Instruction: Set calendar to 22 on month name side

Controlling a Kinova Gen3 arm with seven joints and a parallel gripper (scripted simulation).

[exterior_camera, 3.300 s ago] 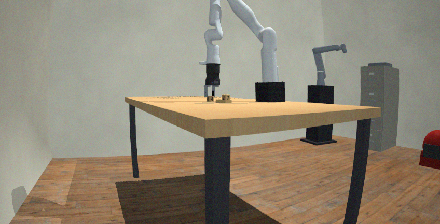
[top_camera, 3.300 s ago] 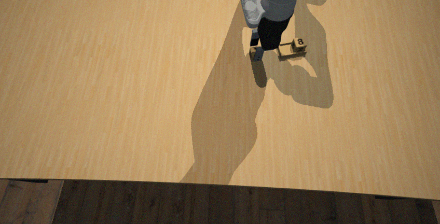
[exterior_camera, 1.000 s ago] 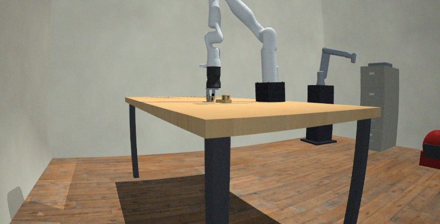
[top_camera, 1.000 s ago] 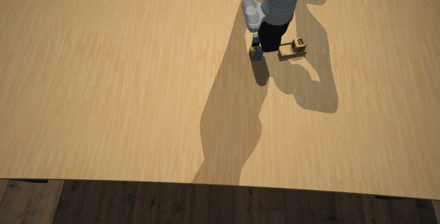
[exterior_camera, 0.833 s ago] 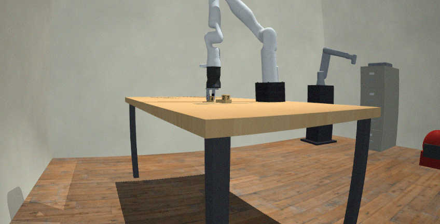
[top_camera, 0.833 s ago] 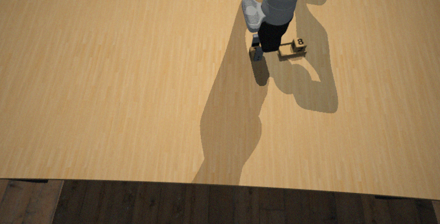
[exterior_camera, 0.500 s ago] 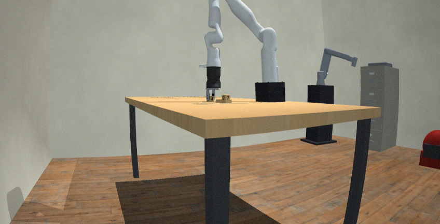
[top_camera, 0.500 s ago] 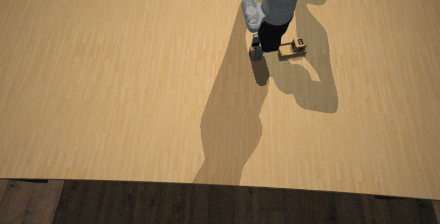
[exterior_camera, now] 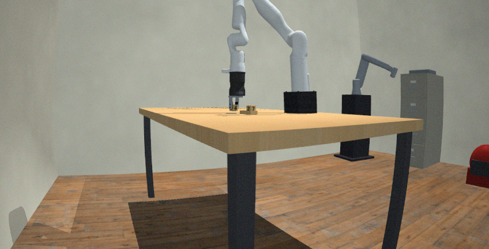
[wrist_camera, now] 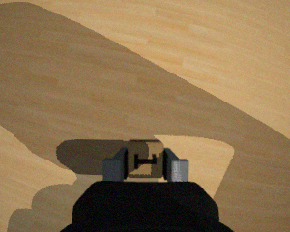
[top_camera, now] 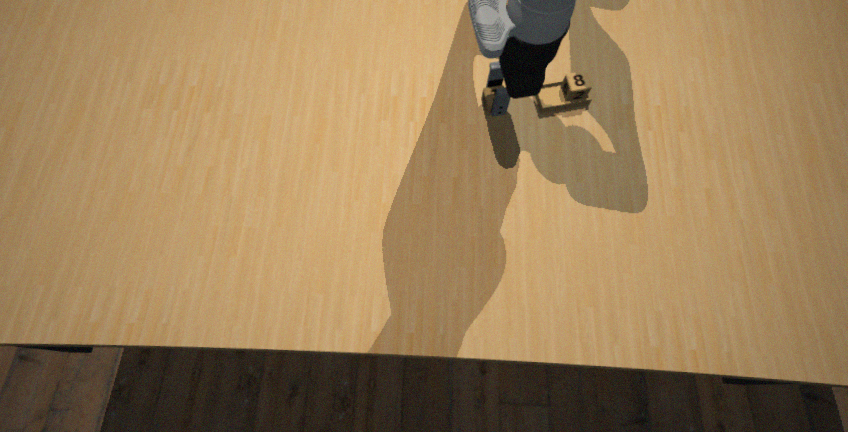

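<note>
My hand is 50 mm past the wooden number cube, 110 mm to the right of it and 10 mm above it. Round my hand: wooden calendar tray: 40 mm behind, 100 mm to the left, 30 mm below.
</note>
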